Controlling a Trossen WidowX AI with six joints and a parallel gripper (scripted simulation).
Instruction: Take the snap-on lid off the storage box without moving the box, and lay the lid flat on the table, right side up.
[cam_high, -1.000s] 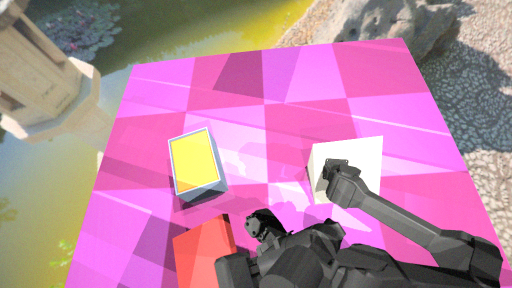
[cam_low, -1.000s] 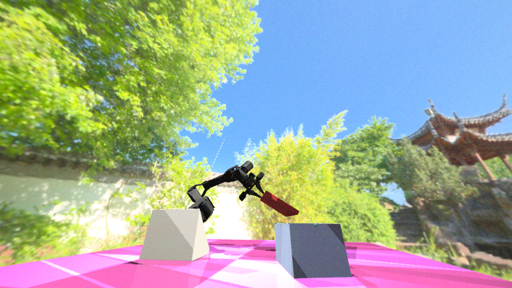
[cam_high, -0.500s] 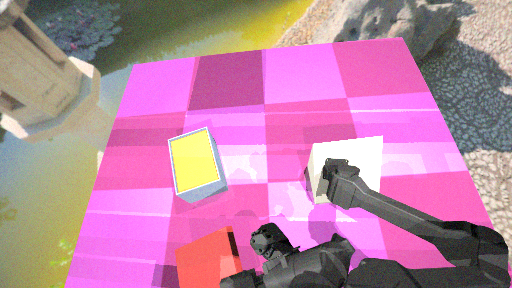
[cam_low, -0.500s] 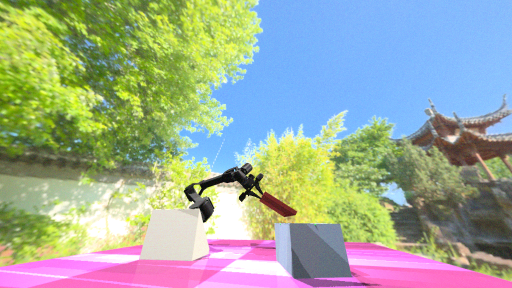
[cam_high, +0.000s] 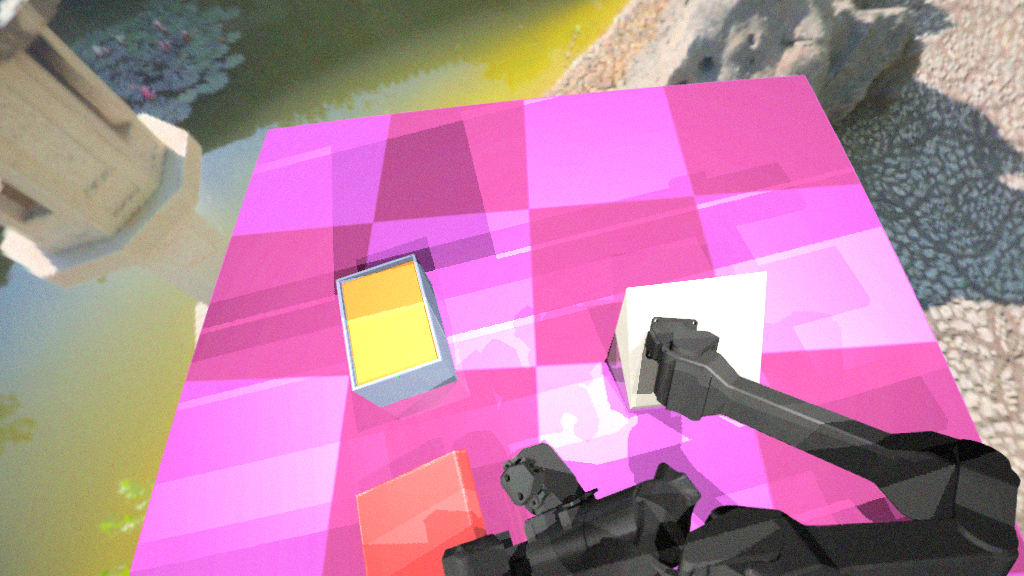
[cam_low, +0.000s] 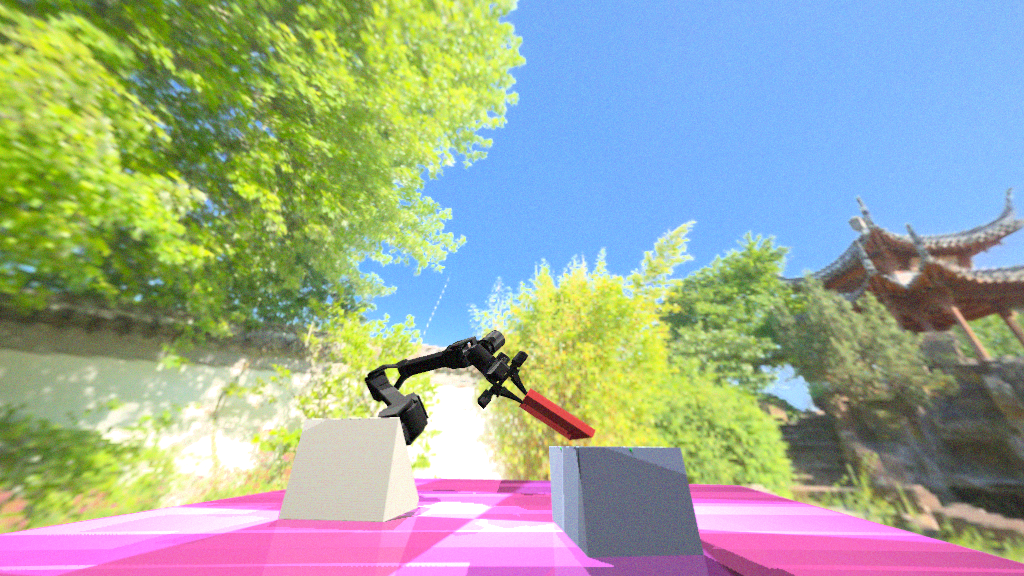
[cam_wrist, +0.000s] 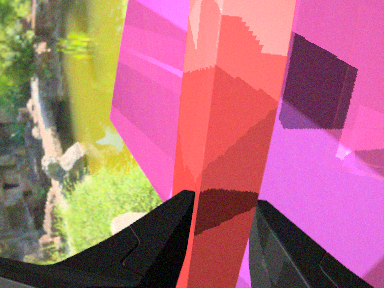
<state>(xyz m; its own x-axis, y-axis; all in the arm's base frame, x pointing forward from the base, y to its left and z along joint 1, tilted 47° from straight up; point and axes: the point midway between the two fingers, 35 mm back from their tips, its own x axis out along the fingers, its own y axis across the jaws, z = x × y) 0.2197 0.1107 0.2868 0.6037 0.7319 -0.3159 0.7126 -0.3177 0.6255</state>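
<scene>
The lid is 7 cm ahead of my gripper tip, 4 cm below it and 2 cm to the left of it. Also, from my gripper tip: grey storage box: 32 cm to the right, 20 cm ahead, 17 cm below.
</scene>
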